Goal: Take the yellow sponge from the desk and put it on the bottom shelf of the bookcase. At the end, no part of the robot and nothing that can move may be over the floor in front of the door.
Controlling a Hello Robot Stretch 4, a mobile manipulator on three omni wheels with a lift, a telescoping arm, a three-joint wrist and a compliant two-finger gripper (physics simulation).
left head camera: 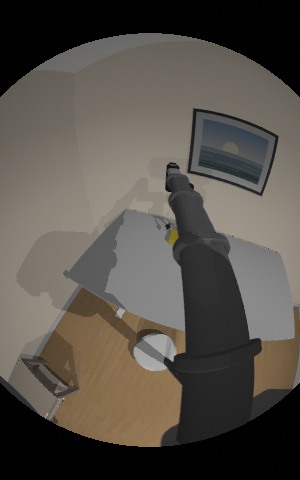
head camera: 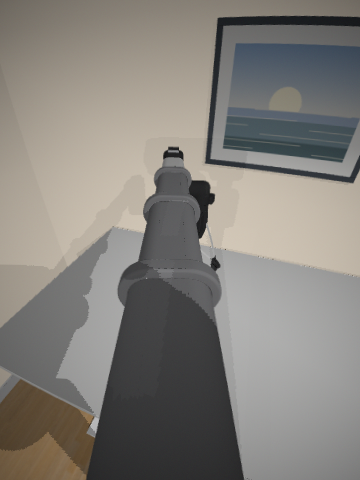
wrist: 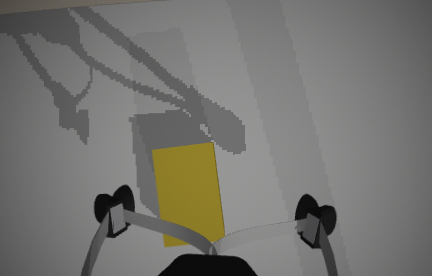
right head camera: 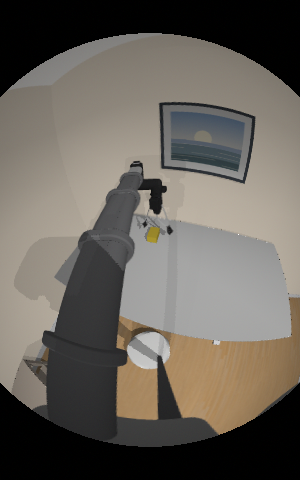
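Pixels of known places: gripper, fingertip midpoint: [wrist: 215,206] [right head camera: 156,229]; robot's base at its link origin: [left head camera: 154,350] [right head camera: 149,348].
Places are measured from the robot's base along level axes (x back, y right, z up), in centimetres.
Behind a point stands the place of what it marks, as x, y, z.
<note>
The yellow sponge [left head camera: 173,237] {-69.3, 5.4, 96.6} [right head camera: 153,235] {-68.8, 6.7, 96.6} [wrist: 190,185] {-73.3, 6.9, 96.7} lies on the grey desk [head camera: 300,350] {-39.2, 39.3, 92.2} [left head camera: 145,270] {-47.0, -10.7, 92.2} [right head camera: 225,285] {-33.7, 45.0, 92.2} [wrist: 375,150] {-68.5, 28.3, 92.1}, near its back edge by the wall. My gripper [right head camera: 157,227] {-71.0, 8.7, 99.3} [wrist: 215,206] {-71.0, 8.7, 99.3} is open and empty, pointing down above the desk. In the wrist view its fingertips stand wide on either side of the sponge's near part, with the sponge closer to the left fingertip. In the head view the arm hides the sponge and one fingertip. The bookcase and the door are not recognisable in these views.
The telescoping arm [head camera: 170,380] {-14.1, 0.2, 140.9} [left head camera: 217,300] {-13.6, -0.7, 140.9} [right head camera: 92,305] {-12.6, 1.6, 140.8} reaches over the desk. A framed picture [head camera: 292,100] {-86.5, 38.2, 155.3} [left head camera: 232,150] {-86.6, 37.7, 153.7} [right head camera: 205,142] {-86.5, 38.1, 151.5} hangs on the wall behind. A white round object [left head camera: 155,352] {0.6, 0.4, 18.7} [right head camera: 148,350] {0.4, 0.4, 18.7} stands near the desk's front edge. A brownish frame-like object [left head camera: 50,377] {65.6, -107.9, 12.2} is at the lower left.
</note>
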